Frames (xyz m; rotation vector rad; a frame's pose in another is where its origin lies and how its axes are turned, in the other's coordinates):
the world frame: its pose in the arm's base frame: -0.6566 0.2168 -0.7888 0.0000 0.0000 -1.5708
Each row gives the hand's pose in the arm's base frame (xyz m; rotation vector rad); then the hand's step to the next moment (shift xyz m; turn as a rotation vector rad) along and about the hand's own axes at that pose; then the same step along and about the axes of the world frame.
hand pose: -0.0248 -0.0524 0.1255 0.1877 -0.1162 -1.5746
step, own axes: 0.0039 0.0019 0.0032 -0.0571 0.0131 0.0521
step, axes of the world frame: 0.0041 0.0012 0.0033 -0.0546 0.0031 0.0562
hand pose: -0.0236 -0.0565 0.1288 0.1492 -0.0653 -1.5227
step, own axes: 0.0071 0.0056 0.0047 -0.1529 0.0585 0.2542
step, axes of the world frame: 0.0071 0.0052 0.0051 -0.1405 0.0160 0.2672
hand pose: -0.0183 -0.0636 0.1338 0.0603 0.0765 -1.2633
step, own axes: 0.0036 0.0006 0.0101 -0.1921 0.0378 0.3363
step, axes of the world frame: 0.0041 0.0019 0.0097 -0.1643 -0.0135 0.3525
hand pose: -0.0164 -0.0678 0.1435 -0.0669 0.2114 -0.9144
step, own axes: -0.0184 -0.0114 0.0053 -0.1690 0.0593 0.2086
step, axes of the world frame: -0.0074 -0.0186 0.0097 -0.1633 -0.0099 0.2210
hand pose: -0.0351 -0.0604 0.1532 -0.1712 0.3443 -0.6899
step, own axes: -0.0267 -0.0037 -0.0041 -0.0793 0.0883 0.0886
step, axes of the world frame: -0.0143 -0.0229 0.0039 -0.1222 0.0278 0.0789
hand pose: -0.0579 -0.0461 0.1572 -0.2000 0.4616 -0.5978
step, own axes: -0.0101 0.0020 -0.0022 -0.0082 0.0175 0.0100
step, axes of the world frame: -0.0074 -0.0074 0.0011 -0.0195 0.0074 0.0063
